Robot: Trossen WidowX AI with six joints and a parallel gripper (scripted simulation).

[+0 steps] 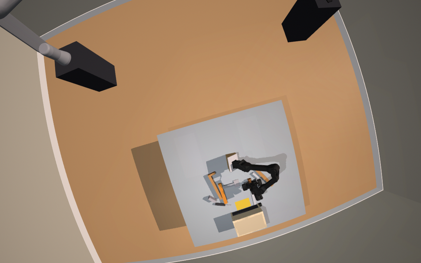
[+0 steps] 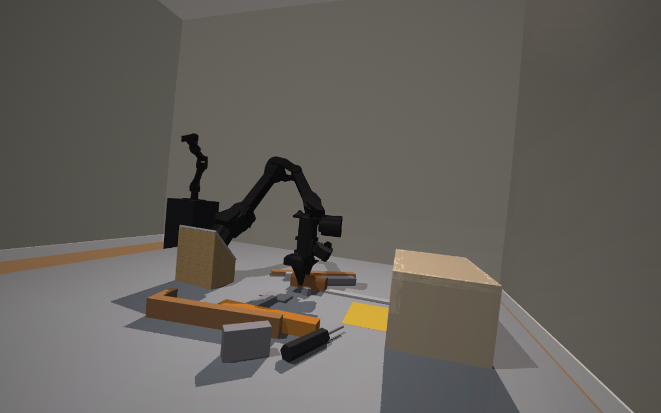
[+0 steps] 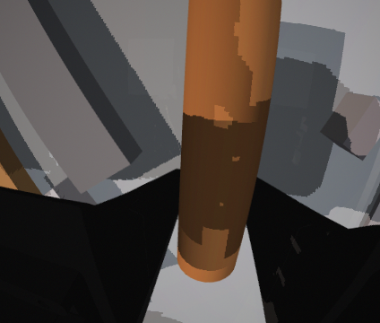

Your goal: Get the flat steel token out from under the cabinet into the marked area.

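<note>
The grey cube lies 4 cm ahead of my gripper tip and 6 cm to the right of it. Round my gripper tip: grey bar 6 cm ahead, 10 cm to the left; then orange stick 2 cm behind, 14 cm to the left; then grey t-shaped piece 2 cm behind, 17 cm to the right.
</note>
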